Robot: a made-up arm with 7 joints. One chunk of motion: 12 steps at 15 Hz.
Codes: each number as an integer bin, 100 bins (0 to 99) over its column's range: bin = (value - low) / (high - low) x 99, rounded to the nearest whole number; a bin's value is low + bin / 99 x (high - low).
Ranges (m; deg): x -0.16..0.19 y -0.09..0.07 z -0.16..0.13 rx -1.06..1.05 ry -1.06..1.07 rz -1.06..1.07
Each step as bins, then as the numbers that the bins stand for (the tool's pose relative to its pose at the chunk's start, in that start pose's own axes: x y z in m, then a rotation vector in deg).
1 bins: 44 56 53 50 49 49
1 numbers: -0.0044 0.0005 -0.0047 0.01 -0.01 -0.01
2 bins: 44 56 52 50 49 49
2 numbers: -0.0044 0.0005 -0.0077 0.01 -0.01 -0.01
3 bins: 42 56 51 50 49 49
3 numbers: -0.0115 0.0005 -0.0106 0.01 -0.01 -0.01
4 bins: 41 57 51 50 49 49
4 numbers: -0.0151 0.0021 -0.0106 0.01 -0.01 -0.01
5 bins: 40 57 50 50 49 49
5 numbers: -0.0186 0.0021 -0.0135 0.01 -0.01 -0.01
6 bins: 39 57 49 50 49 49
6 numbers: -0.0221 0.0021 -0.0165 0.01 -0.01 -0.01
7 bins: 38 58 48 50 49 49
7 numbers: -0.0257 0.0037 -0.0194 0.01 -0.01 -0.01
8 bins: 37 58 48 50 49 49
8 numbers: -0.0292 0.0037 -0.0194 0.01 -0.01 -0.01
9 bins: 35 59 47 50 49 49
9 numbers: -0.0363 0.0054 -0.0223 0.01 -0.01 -0.01
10 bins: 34 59 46 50 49 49
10 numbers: -0.0398 0.0054 -0.0253 0.01 -0.01 -0.01
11 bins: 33 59 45 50 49 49
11 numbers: -0.0433 0.0054 -0.0282 0.01 -0.01 -0.01
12 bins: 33 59 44 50 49 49
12 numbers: -0.0433 0.0054 -0.0311 0.01 -0.01 -0.01
